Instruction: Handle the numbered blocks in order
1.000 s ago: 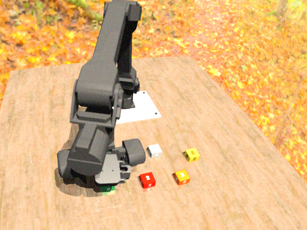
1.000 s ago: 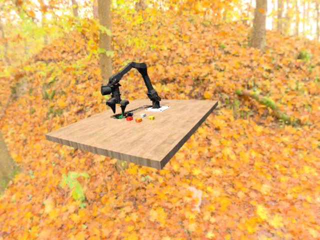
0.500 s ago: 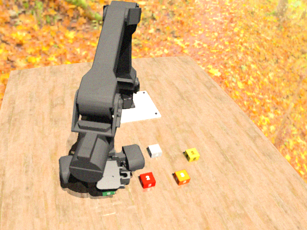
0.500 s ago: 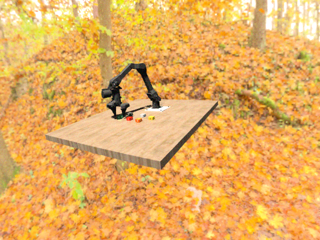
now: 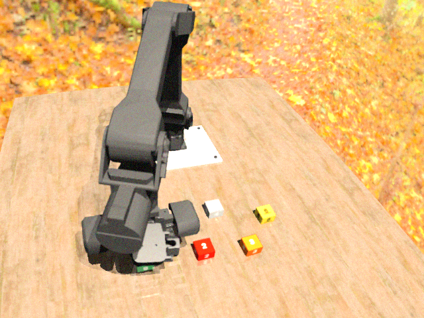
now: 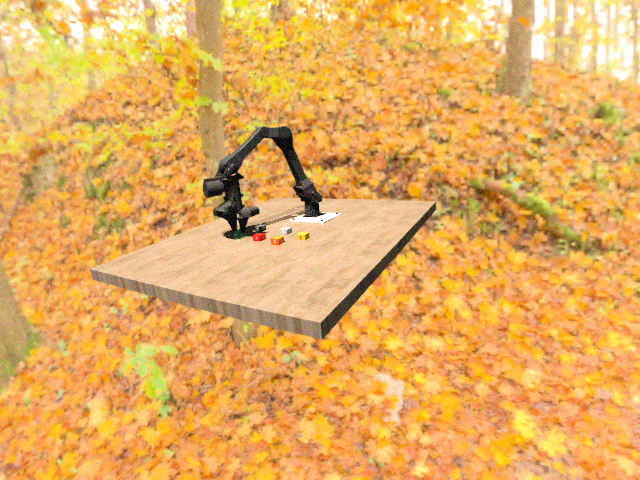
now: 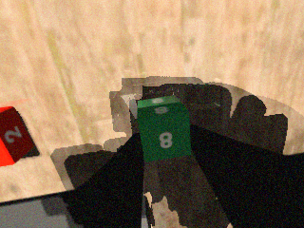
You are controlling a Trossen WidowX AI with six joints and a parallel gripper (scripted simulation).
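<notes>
Right now my gripper tip is 10 mm short of the red block and 110 mm to the right of it. Round my gripper tip: orange block: 20 mm ahead, 200 mm to the left; then dark grey block: 80 mm behind, 30 mm to the left; then green block: right at my gripper tip.
</notes>
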